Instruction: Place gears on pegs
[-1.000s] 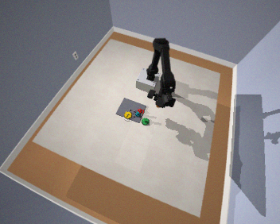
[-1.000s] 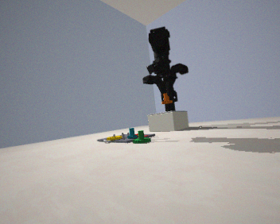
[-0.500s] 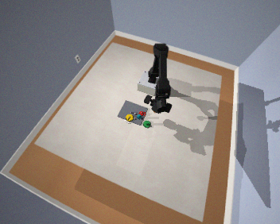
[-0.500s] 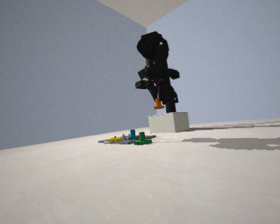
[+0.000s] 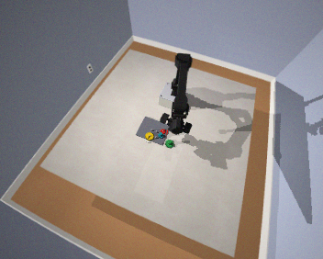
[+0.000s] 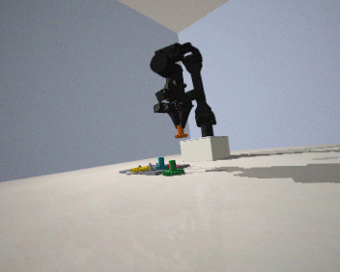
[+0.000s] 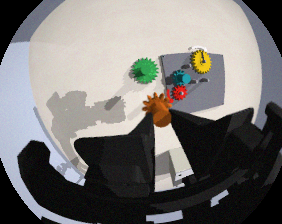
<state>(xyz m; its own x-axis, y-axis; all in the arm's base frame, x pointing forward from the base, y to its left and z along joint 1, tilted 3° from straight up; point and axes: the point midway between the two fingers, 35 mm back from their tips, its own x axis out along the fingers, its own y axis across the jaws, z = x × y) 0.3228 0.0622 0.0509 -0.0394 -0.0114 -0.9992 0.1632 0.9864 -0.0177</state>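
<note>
Right now my gripper tip is 11 cm above the teal gear, 8 cm to the left of it and 2 cm short of it. The rest, counted from my gripper tip: green gear: 12 cm below, 6 cm ahead; yellow gear: 16 cm to the right, 12 cm below, 5 cm ahead; orange gear: 1 cm below.
</note>
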